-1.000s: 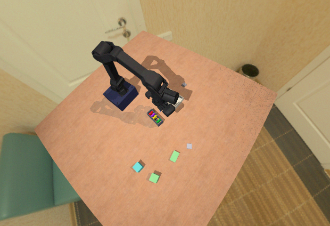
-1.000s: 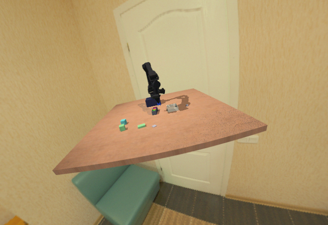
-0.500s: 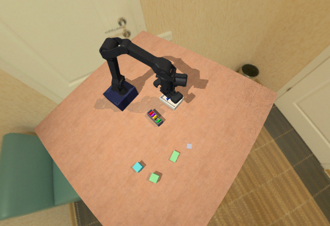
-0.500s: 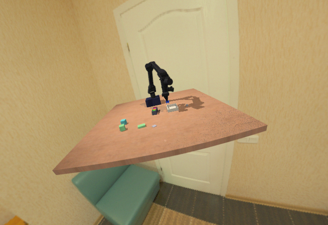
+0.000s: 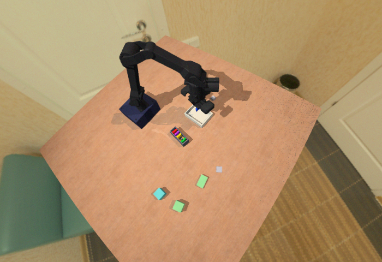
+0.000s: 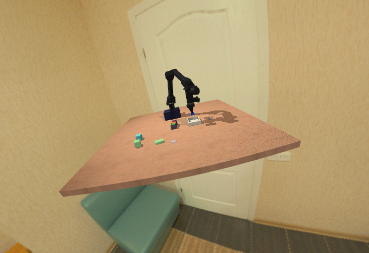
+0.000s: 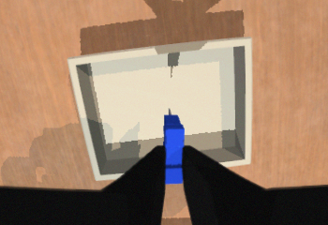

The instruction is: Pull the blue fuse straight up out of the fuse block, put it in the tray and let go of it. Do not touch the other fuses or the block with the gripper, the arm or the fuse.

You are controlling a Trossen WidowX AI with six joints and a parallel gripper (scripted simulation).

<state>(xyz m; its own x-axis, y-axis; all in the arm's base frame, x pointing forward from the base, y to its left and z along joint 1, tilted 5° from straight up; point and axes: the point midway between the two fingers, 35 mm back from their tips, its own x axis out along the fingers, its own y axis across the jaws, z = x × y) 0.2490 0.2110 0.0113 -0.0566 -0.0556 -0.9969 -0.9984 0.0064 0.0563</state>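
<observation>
My gripper tip is 90 mm above the white tray. Round my gripper tip: red fuse (10 mm behind, 170 mm to the right, 60 mm below); purple fuse (10 mm ahead, 170 mm to the right, 60 mm below); blue fuse (10 mm below).
</observation>
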